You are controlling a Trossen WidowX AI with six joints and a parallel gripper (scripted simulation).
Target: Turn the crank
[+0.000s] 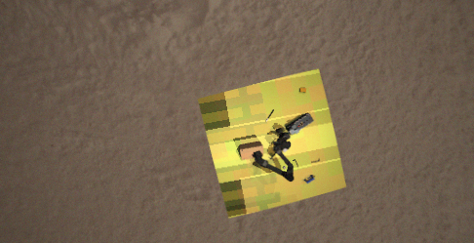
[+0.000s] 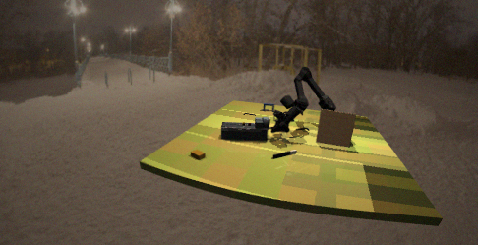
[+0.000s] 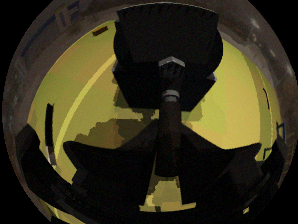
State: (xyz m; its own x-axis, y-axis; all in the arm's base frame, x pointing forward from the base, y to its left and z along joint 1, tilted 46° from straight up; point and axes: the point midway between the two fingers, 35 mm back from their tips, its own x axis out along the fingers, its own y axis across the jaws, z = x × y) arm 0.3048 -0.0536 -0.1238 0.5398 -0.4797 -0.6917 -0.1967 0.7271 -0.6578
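Now: the crank handle 3 cm above my gripper tip and 2 cm behind it. Also, from my gripper tip: black stick 21 cm to the left, 10 cm behind, 2 cm below; then red pointer 13 cm ahead, 5 cm above, 3 cm to the left; then grey block 14 cm to the right, 7 cm behind.
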